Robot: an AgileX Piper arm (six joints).
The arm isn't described. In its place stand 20 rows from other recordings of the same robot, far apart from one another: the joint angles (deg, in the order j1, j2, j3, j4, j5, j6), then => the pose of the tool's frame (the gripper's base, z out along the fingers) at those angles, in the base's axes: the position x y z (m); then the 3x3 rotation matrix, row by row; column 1 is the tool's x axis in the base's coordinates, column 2 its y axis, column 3 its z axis.
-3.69, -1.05, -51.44, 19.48, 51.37, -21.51 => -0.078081 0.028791 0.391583; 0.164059 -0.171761 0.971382; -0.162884 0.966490 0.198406; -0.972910 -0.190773 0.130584
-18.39, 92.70, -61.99, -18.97, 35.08, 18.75 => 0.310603 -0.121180 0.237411; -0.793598 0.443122 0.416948; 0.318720 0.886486 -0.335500; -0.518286 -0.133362 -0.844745
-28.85, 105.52, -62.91, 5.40, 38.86, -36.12 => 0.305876 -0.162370 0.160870; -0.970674 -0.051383 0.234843; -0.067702 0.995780 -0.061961; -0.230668 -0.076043 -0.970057
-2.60, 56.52, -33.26, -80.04, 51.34, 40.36 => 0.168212 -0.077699 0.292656; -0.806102 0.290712 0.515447; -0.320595 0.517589 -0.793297; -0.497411 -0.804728 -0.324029
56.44, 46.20, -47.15, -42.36, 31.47, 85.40 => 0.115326 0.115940 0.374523; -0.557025 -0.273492 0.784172; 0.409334 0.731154 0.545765; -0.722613 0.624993 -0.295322
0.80, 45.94, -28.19, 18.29, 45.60, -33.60 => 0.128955 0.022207 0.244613; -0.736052 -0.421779 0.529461; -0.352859 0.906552 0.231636; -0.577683 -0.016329 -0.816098
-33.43, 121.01, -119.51, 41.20, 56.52, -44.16 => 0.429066 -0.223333 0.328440; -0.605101 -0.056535 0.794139; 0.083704 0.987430 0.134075; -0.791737 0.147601 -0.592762
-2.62, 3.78, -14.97, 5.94, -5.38, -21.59 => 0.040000 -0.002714 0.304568; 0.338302 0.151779 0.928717; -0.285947 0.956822 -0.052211; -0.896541 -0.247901 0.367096
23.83, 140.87, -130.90, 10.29, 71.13, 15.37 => 0.466821 0.223000 0.184469; -0.979935 -0.128212 0.152607; -0.086825 0.963776 0.252186; -0.179412 0.233876 -0.955570
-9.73, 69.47, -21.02, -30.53, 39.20, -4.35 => 0.144278 -0.054383 0.160046; -0.953353 -0.271871 0.131164; -0.301072 0.887741 -0.348241; -0.021763 -0.371486 -0.928183
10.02, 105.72, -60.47, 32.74, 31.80, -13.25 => 0.342338 0.086823 0.158369; -0.951446 -0.020840 0.307111; 0.090457 0.934724 0.343669; -0.294226 0.354763 -0.887454
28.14, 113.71, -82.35, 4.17, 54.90, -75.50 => 0.347745 0.192130 0.184618; 0.204818 -0.972964 0.106725; -0.973599 -0.191290 0.124549; -0.100766 -0.129417 -0.986457
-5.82, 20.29, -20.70, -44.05, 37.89, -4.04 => 0.067049 -0.045893 0.269438; -0.618946 0.094683 0.779705; -0.537997 0.672152 -0.508695; -0.572246 -0.734334 -0.365087
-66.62, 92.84, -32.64, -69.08, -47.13, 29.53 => 0.163768 -0.221819 0.172525; -0.420494 0.265041 0.867720; 0.022731 0.959158 -0.281956; -0.907010 -0.098836 -0.409345
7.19, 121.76, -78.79, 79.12, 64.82, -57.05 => 0.400253 0.132006 0.169757; -0.923305 -0.365734 0.117246; -0.047069 0.410726 0.910543; -0.381172 0.835190 -0.396441
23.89, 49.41, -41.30, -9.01, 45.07, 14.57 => 0.148433 0.054711 0.303882; -0.718326 -0.234603 0.654958; -0.163504 0.971988 0.168838; -0.676221 0.014193 -0.736562
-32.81, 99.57, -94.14, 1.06, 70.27, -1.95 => 0.308480 -0.196992 0.329264; -0.807853 0.514689 0.287175; 0.487772 0.857346 -0.164424; -0.330835 0.007246 -0.943661
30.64, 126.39, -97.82, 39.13, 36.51, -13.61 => 0.402014 0.277841 0.179545; -0.873835 -0.394900 0.283666; -0.156775 0.781084 0.604424; -0.460254 0.483695 -0.744449
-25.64, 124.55, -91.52, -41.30, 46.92, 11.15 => 0.391231 -0.236442 0.161962; -0.966160 0.236737 0.102420; 0.134289 0.800658 -0.583878; -0.220229 -0.550366 -0.805355
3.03, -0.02, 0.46, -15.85, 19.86, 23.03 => 0.053847 -0.005605 0.180506; -0.244090 0.072051 0.967072; 0.127211 0.990998 -0.041725; -0.961373 0.112838 -0.251058
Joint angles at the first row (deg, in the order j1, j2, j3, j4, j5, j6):
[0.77, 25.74, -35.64, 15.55, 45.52, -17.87]
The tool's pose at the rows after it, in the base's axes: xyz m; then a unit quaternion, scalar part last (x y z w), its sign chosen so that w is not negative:
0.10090 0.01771 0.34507 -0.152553 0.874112 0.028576 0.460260
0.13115 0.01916 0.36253 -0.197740 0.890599 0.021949 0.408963
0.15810 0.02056 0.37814 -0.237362 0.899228 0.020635 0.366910
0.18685 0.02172 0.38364 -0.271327 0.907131 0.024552 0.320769
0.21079 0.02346 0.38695 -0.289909 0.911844 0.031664 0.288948
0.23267 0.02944 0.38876 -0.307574 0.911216 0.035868 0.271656
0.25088 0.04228 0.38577 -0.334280 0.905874 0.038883 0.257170
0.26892 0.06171 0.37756 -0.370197 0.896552 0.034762 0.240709
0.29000 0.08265 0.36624 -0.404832 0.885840 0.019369 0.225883
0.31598 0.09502 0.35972 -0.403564 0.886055 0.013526 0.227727
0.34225 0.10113 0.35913 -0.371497 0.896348 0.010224 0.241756
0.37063 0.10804 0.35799 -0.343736 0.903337 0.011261 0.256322
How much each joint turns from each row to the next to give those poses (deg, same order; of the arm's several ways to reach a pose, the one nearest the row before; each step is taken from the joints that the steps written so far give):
[0.00, 9.10, -8.05, -2.07, 4.86, -4.54]
[0.00, 9.58, -8.00, -0.09, 5.24, -4.66]
[0.00, 8.01, -7.87, 0.00, 5.37, -3.84]
[0.00, 7.72, -6.41, 0.00, 4.64, -3.28]
[0.26, 6.08, -5.35, 0.00, 3.33, -1.39]
[1.47, 5.09, -4.54, -0.41, 1.45, -0.40]
[2.98, 4.24, -3.09, -0.79, 0.33, -0.24]
[4.26, 4.38, -2.44, -1.88, -0.55, -0.15]
[4.11, 5.12, -2.86, -3.00, -1.22, 0.00]
[1.34, 5.49, -4.57, -1.25, -1.41, 1.55]
[0.13, 5.06, -5.74, -1.15, -1.20, 4.25]
[0.00, 5.78, -7.07, -0.55, -0.55, 3.48]

